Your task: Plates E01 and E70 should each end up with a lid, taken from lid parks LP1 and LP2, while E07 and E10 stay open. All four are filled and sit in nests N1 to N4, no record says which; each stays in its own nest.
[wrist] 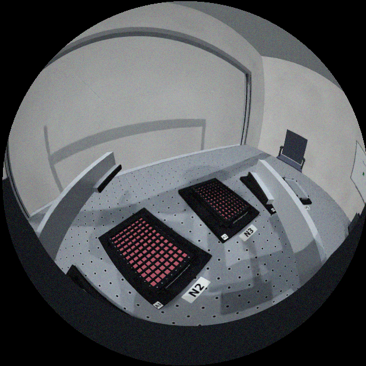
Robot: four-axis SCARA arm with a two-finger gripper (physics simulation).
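My gripper (183, 160) is open and empty, its two fingers wide apart above the table. A black plate with red-filled wells (150, 250) sits uncovered in its nest, beside the card N2 (196, 290). A second uncovered filled plate (220, 201) sits beside the card N3 (248, 232). The right finger hides most of another black nest or plate behind it. A black edge (84, 283) shows at the lower left, cut off. Beyond the right finger a pale, flat, lid-like piece (298, 188) lies in a dark holder; its card is unreadable. No E-number is legible on any plate.
The nests stand on a grey perforated table top (150, 175) with a raised pale rim along its back. Small A1 corner marks show on the plates' holders. A dark chair (295, 144) stands beyond the table at the right, near a wall poster (359, 167).
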